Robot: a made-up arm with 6 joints.
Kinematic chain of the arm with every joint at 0, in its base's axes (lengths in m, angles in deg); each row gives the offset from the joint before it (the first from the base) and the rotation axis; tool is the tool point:
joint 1: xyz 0 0 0.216 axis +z
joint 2: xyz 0 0 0 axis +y
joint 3: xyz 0 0 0.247 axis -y
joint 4: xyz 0 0 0 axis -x
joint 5: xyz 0.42 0 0 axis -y
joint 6: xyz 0 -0.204 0 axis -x
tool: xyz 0 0 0
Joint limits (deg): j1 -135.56..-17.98 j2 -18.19..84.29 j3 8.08..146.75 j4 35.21..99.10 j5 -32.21..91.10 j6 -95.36..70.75
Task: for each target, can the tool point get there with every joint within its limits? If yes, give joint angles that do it. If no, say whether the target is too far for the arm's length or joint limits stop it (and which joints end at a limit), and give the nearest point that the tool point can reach.
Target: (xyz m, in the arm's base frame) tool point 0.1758 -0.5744 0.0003
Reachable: yes | joints -58.09 75.31 18.53 40.80 38.50 -4.54
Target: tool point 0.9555 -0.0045 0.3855
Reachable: no: too far | nearest point 0.6765 -0.1856 0.3465 | short by 0.335 m
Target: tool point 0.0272 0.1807 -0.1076
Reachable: no: joint limits stop it (at a limit: joint 2, joint 3) | nearest point 0.0797 0.5297 0.3628 | short by 0.588 m
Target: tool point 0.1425 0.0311 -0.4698
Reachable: no: joint limits stop it (at a limit: joint 1, joint 2, joint 3, joint 4) | nearest point 0.3862 -0.3006 -0.1393 | short by 0.528 m
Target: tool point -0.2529 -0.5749 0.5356
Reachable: yes | joints -99.67 60.18 68.82 41.50 11.83 -78.27
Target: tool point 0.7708 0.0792 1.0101
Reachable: no: too far | nearest point 0.4614 -0.1158 0.7478 | short by 0.450 m
